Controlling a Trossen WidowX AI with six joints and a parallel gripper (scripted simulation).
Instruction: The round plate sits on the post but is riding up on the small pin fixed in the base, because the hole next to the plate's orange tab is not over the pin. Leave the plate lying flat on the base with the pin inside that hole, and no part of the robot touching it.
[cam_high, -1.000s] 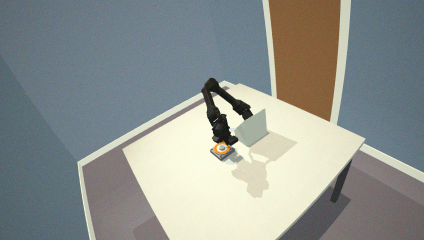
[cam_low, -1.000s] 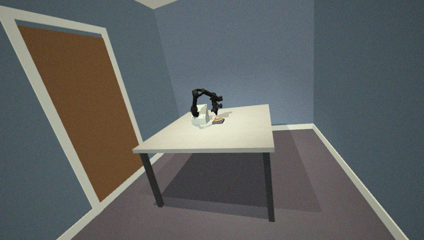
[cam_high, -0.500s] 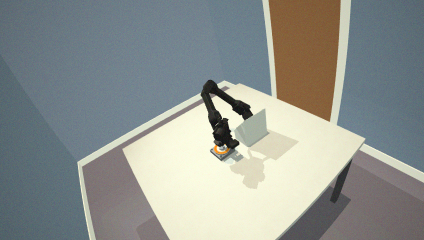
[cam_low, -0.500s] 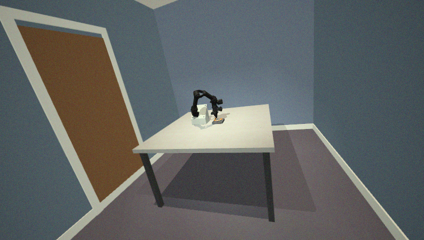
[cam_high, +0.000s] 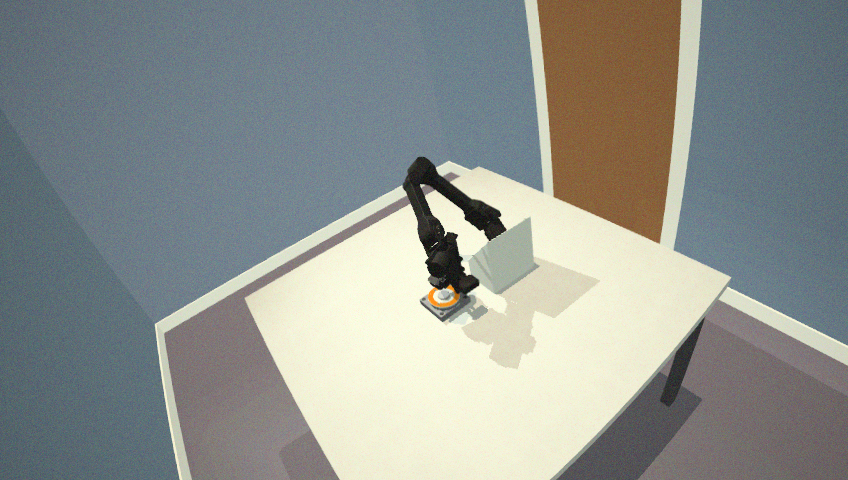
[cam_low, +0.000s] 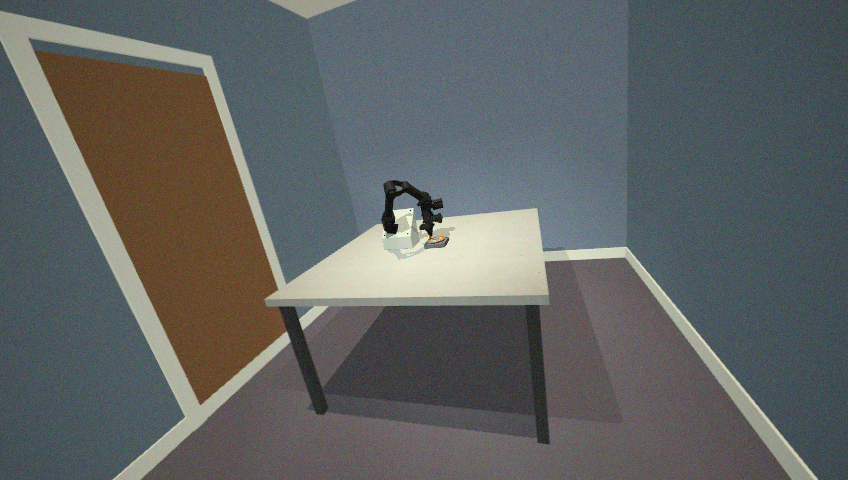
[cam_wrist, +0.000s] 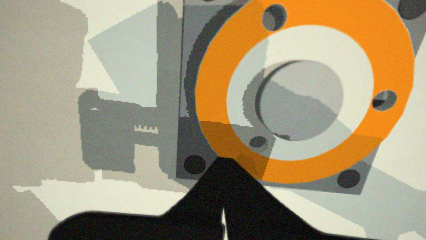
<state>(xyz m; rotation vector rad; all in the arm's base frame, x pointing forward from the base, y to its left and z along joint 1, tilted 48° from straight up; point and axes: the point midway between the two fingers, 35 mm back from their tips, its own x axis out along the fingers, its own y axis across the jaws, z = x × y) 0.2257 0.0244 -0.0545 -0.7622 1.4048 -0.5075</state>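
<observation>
Now: gripper tip 4 cm short of the grey base, 3 cm to the left of it and 2 cm above it.
</observation>
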